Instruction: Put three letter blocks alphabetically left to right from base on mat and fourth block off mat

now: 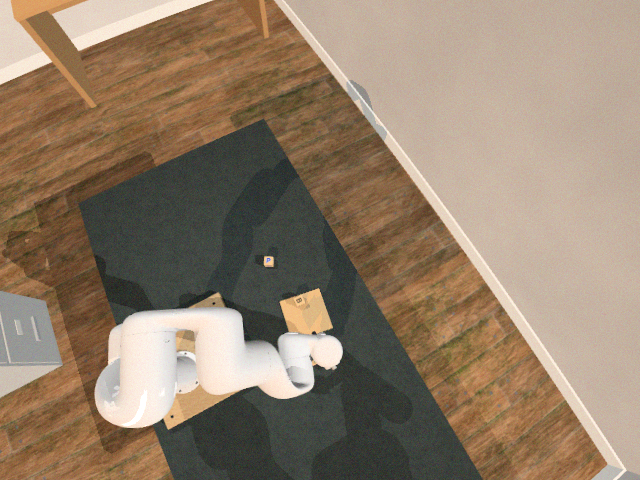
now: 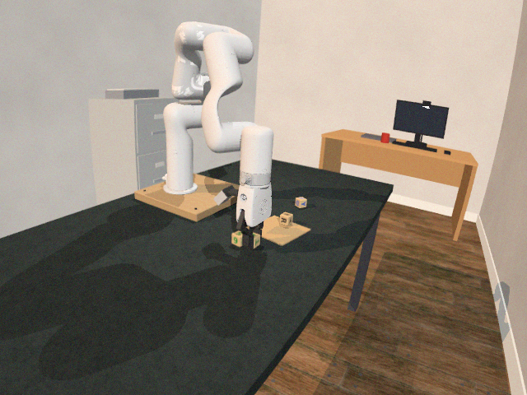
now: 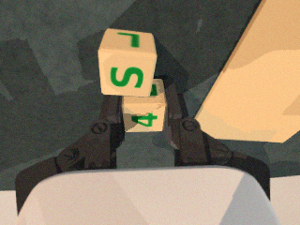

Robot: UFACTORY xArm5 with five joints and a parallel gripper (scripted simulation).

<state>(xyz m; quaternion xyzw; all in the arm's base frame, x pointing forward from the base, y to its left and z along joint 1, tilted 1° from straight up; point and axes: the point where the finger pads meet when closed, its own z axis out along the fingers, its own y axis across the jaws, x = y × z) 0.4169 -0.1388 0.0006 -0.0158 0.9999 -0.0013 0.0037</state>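
Now: hand 30 mm past the green-lettered block, 10 mm to the left of it and 10 mm above it. Also, from my hand: tan mat (130 mm to the left, 20 mm below).
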